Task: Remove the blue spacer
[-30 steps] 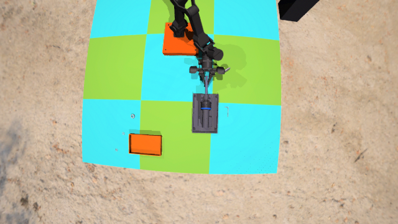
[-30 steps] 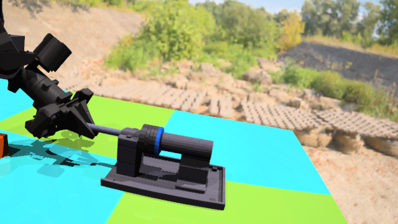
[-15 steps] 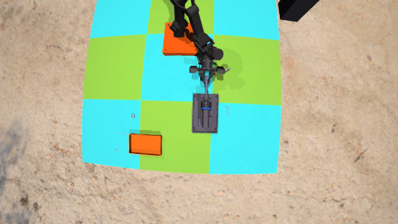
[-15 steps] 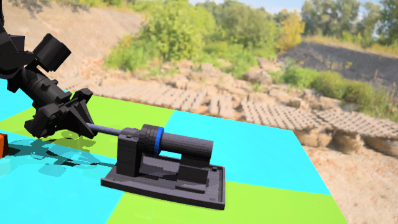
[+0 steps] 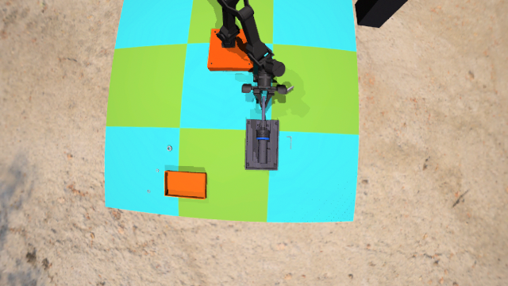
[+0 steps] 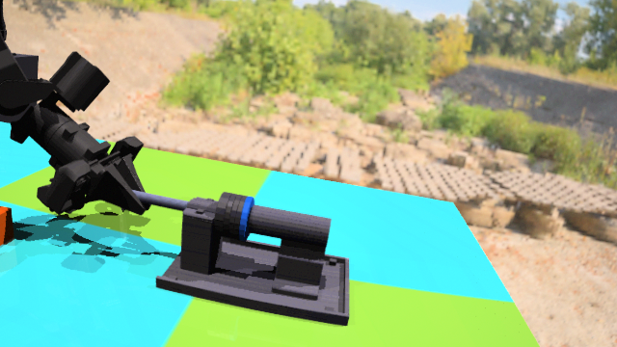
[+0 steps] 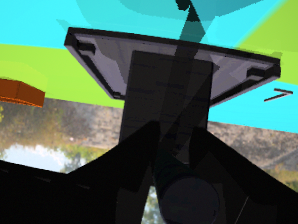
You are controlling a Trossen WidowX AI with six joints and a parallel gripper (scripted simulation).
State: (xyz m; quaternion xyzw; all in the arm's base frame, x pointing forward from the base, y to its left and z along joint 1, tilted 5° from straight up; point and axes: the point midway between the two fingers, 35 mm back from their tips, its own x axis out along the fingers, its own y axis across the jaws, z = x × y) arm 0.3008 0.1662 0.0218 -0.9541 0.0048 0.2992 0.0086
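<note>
My gripper tip is 60 mm short of the shaft and 20 mm below it. Also, from my gripper tip: blue spacer 130 mm ahead, 20 mm above; then black spacer 120 mm ahead, 20 mm above; then nut 440 mm to the right, 180 mm ahead, 60 mm below.
</note>
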